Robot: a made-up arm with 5 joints.
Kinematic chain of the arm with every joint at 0, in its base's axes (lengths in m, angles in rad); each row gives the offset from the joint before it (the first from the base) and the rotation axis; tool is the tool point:
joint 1: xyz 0 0 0.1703 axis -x
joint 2: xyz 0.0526 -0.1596 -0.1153 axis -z
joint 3: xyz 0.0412 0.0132 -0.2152 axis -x
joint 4: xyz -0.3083 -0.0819 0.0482 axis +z
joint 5: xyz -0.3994 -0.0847 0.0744 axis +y
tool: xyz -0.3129 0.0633 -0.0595
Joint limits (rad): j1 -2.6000..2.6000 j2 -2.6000..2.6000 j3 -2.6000..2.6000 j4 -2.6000..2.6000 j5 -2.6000..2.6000
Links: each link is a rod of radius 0.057 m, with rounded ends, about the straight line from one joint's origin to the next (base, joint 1, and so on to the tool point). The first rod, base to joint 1, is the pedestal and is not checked.
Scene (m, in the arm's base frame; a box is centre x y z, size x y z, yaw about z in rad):
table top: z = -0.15
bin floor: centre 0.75 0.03 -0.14 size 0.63 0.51 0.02 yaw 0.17
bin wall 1: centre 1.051 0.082 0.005 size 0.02 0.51 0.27 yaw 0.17
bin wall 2: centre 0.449 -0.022 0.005 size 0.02 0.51 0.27 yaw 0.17
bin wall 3: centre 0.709 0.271 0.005 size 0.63 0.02 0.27 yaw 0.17
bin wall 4: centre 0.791 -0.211 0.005 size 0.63 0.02 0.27 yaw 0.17
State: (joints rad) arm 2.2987 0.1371 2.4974 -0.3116 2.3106
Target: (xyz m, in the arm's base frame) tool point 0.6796 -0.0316 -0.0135
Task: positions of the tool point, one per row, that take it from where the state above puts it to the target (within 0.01 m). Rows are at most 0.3 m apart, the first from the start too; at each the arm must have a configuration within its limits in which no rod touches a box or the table.
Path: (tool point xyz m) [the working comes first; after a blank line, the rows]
Joints at the target: 2.6000 -2.6000 0.1263 1.3094 1.2152
Straight joint move there: touches bin wall 3.

1: -0.4816 -0.4982 0.3968
2: -0.5631 -0.3466 0.3562
3: -0.6100 -0.1401 0.3390
4: -0.5893 0.0979 0.3434
5: -0.4808 0.3295 0.3587
6: -0.2859 0.5105 0.3718
7: -0.0305 0.6012 0.3729
8: 0.2408 0.5785 0.3606
9: 0.4760 0.4440 0.3435
10: 0.6307 0.2250 0.3370
11: 0.6796 -0.0316 0.3570
12: 0.6985 -0.0498 0.2213
13: 0.6953 -0.0499 0.0947
14: 0.6796 -0.0316 -0.0135

